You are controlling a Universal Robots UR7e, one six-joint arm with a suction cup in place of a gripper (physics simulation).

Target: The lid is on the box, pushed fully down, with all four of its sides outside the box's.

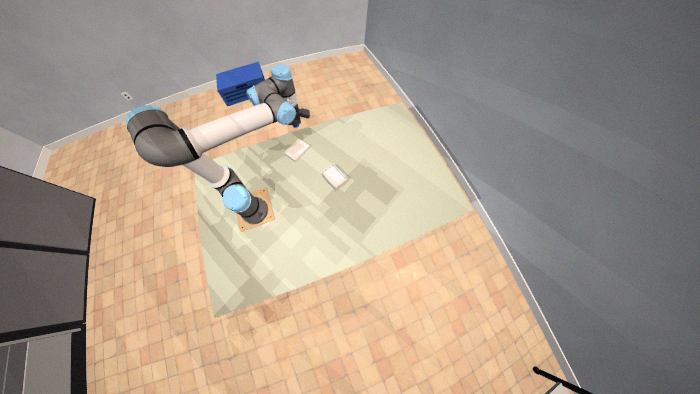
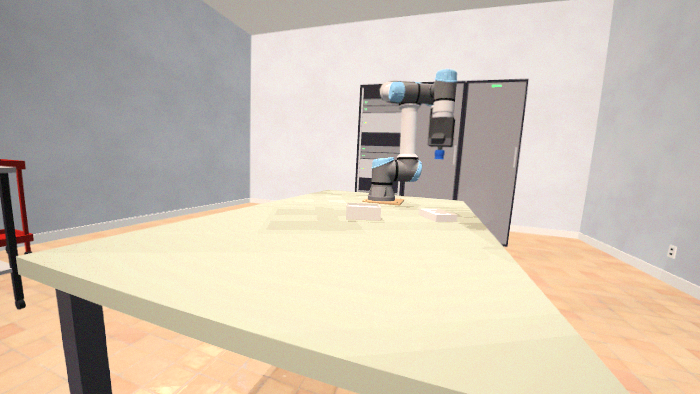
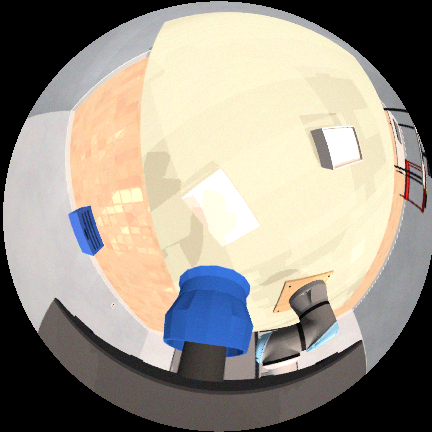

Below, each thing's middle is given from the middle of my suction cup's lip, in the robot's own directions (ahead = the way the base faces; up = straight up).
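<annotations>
The white lid [image 3: 216, 202] has my suction cup 40 mm past it, 10 mm to the right of it and 230 mm above it. And there's the white box [image 3: 337, 146], which, counted from my suction cup, is 240 mm to the right of it, 150 mm ahead of it and 220 mm below it.
</annotations>
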